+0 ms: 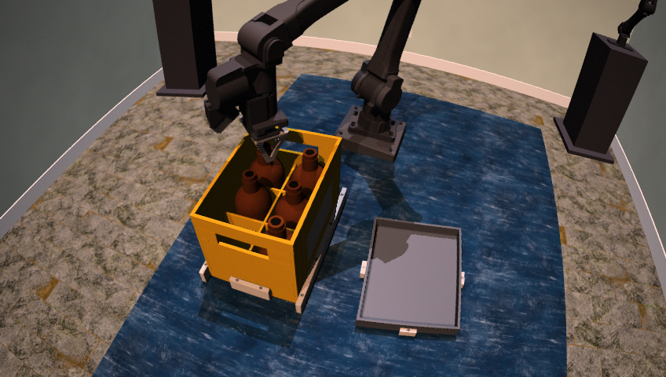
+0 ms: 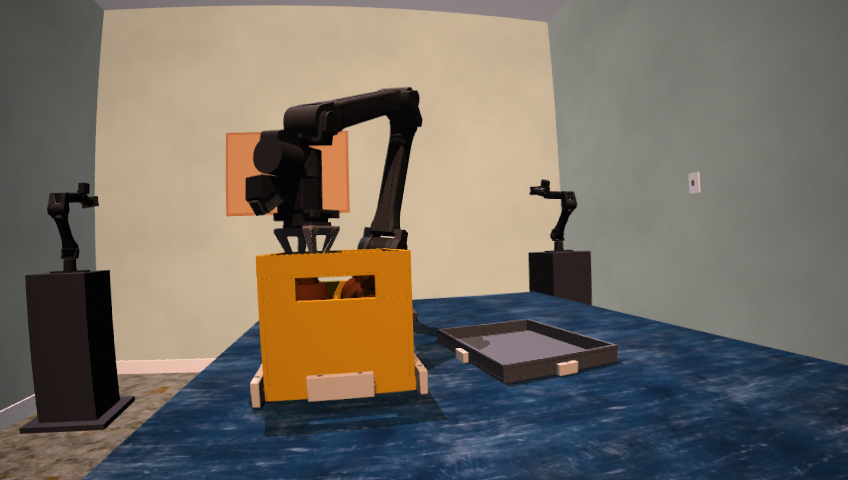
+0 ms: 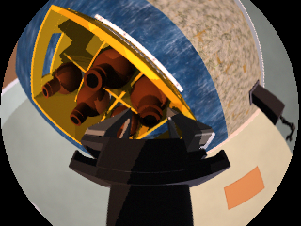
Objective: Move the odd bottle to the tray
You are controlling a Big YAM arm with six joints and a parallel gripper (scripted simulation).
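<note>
Now: the orange crate 9 cm ahead of my hand, 7 cm below it and 4 cm to the left of it. The rest, counted from my hand: dark grey tray (32 cm to the left, 14 cm below, 13 cm ahead).
</note>
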